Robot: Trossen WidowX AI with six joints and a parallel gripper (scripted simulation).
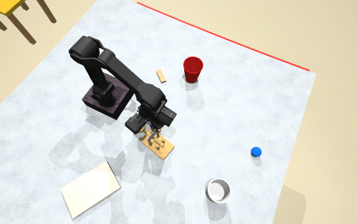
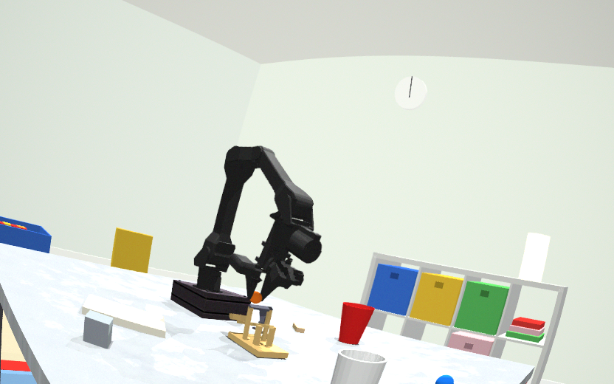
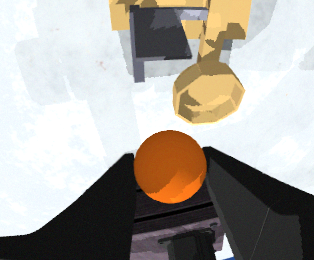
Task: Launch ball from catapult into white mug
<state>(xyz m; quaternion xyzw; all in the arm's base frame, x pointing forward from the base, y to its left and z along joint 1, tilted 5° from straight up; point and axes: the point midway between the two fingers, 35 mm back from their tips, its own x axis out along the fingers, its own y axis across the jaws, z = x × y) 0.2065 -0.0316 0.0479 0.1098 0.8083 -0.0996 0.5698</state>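
My gripper tip is now 5 cm short of the tan wooden catapult, 5 cm above it and 3 cm to the left of it. From my gripper tip the other things lie so: red cup 33 cm to the left, 12 cm ahead, 7 cm below; small wooden block 28 cm to the left, 10 cm below, 3 cm behind; orange ball 1 cm above.
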